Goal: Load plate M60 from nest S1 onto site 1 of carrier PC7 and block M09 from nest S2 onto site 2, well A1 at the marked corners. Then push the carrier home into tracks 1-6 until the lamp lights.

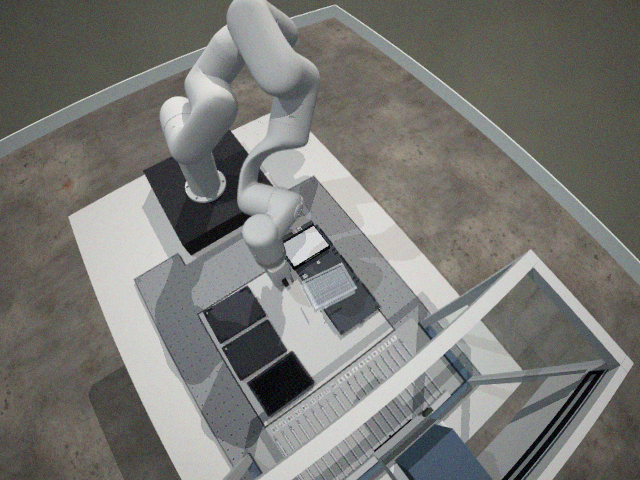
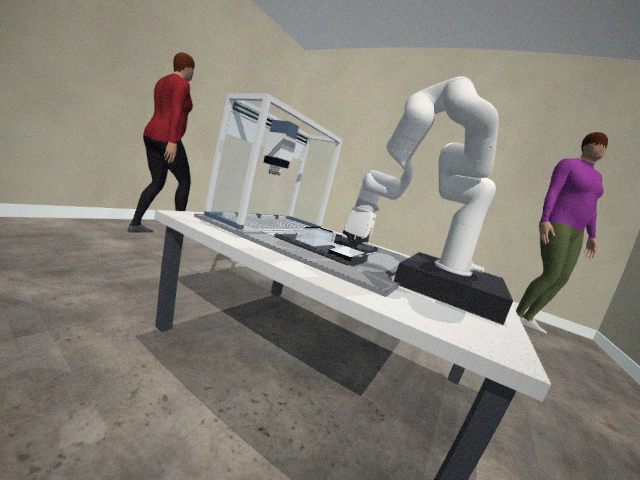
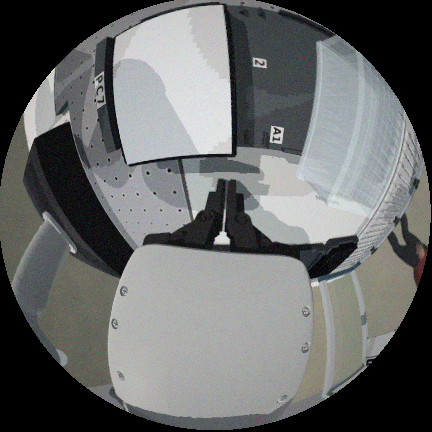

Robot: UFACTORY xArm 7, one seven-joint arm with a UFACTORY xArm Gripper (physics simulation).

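A dark carrier labelled PC7 lies on the deck. A white-topped plate with a black rim sits at its PC7-labelled end. A clear labware piece sits skewed on the carrier, past the bare area marked 2 and A1, overhanging the long side near my gripper. I cannot read which piece is M60 or M09. My gripper is shut and empty, beside that long side. The lamp cannot be made out.
Several dark nests stand in a row opposite the carrier, including an upper one, a middle one and a black lower one. The numbered tracks lie under a framed enclosure. The black robot base is behind.
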